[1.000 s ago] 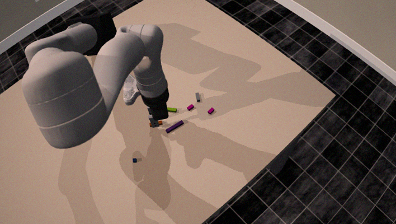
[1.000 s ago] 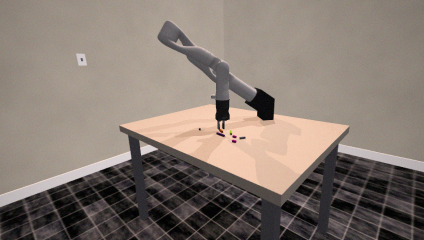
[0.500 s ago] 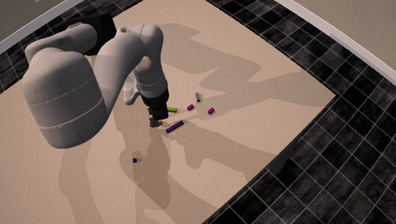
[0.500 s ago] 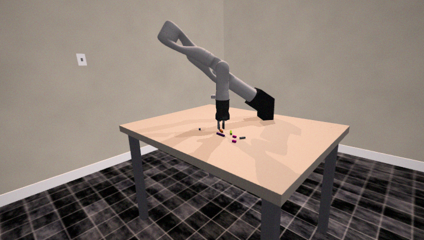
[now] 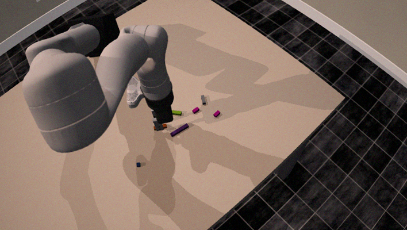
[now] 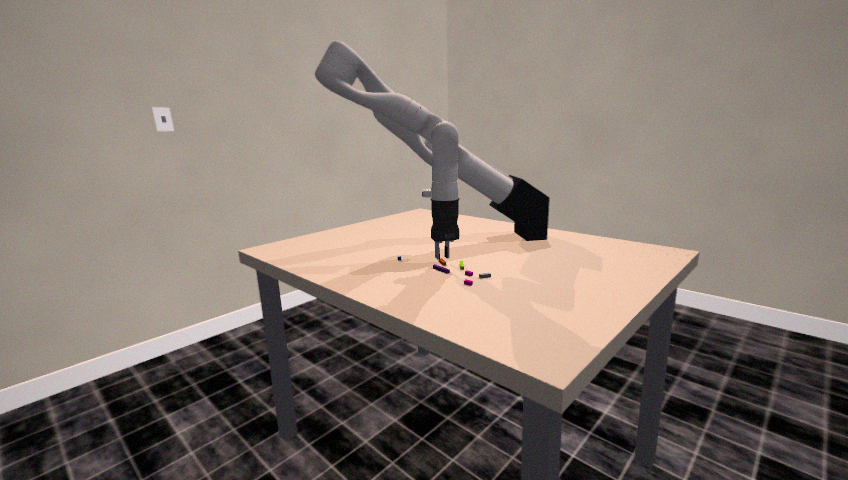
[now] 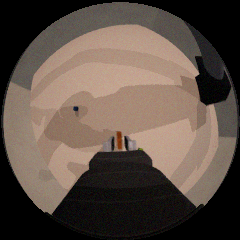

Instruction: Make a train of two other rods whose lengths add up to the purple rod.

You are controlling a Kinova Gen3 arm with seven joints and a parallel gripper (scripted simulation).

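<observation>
My gripper is now 30 mm above the orange rod. From my hand the other things lie so: lime rod 60 mm to the left, 30 mm below, 10 mm ahead; then purple rod 60 mm ahead, 30 mm below, 20 mm to the left; then small blue rod 140 mm to the right, 30 mm below, 10 mm ahead.
</observation>
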